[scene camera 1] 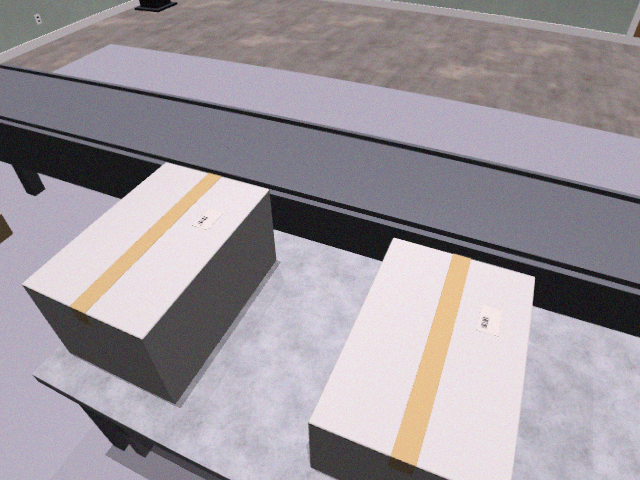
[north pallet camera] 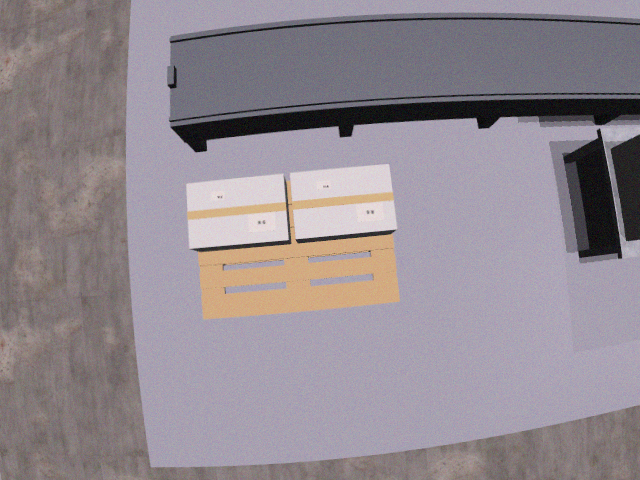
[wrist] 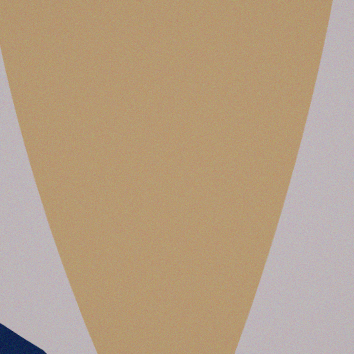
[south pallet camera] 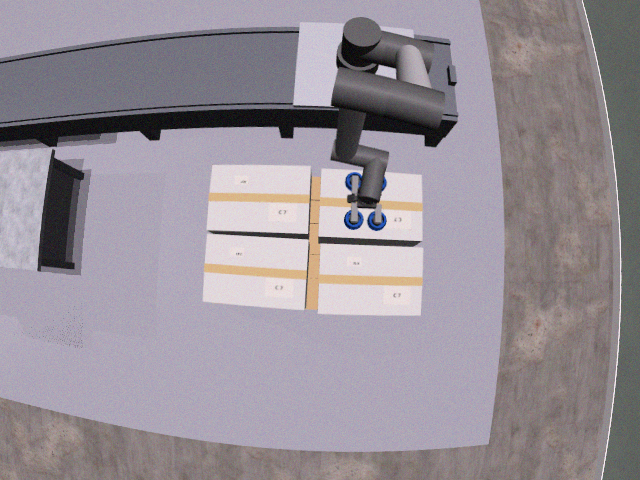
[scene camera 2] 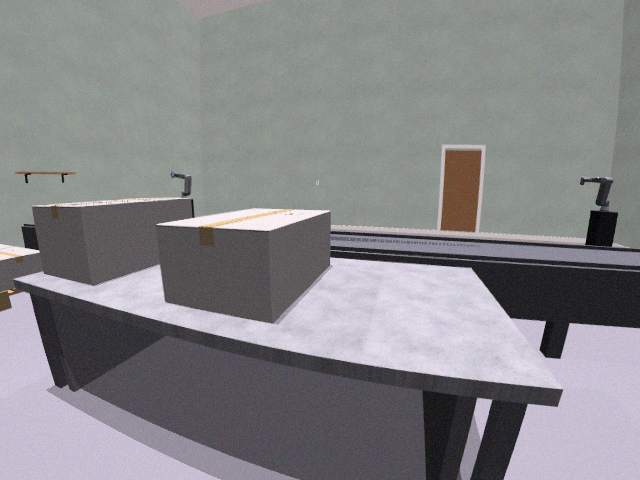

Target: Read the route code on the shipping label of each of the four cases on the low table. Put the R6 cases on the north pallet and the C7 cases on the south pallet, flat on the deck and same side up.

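Frame: origin at the arm's base, x ahead, y down, z left, level; centimetres.
Seen in the pictures: hand, its tool point: (wrist: 195, 246); arm's base, origin of its link: (south pallet camera: 357, 63).
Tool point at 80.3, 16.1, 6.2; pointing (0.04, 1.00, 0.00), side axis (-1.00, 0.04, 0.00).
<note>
Offsets run from my tool point to a thing's top centre, as dx, dy, dz. Level surfaces: height alone.
My vacuum head (south pallet camera: 366, 200) has its blue cups on the top of a white taped C7 case {+1.3, -2.9, +3.9} (south pallet camera: 333, 222) (wrist: 175, 150), which lies flat, label up, at the back right of the south pallet (south pallet camera: 313, 211). No gap shows under the cups. Three more C7 cases {-0.5, -1.0, -58.5} (south pallet camera: 235, 211) {+39.7, -1.1, -58.2} (south pallet camera: 232, 289) {+41.8, -0.1, +5.1} (south pallet camera: 343, 304) lie flat there. Two R6 cases (north pallet camera: 222, 237) (north pallet camera: 330, 222) lie flat, label up, on the back half of the north pallet (north pallet camera: 299, 297). On the low table {dy -12.2} (scene camera 1: 289, 330) (scene camera 2: 392, 310) stand a left case (scene camera 1: 170, 258) (scene camera 2: 124, 248) and a right case (scene camera 1: 382, 335) (scene camera 2: 217, 273); their codes are too small to read.
The floor rail (scene camera 1: 310, 149) (north pallet camera: 361, 62) (south pallet camera: 155, 77) runs behind the table and both pallets. The carriage (south pallet camera: 315, 67) stands at its end by the south pallet, under the folded arm (south pallet camera: 387, 95).
</note>
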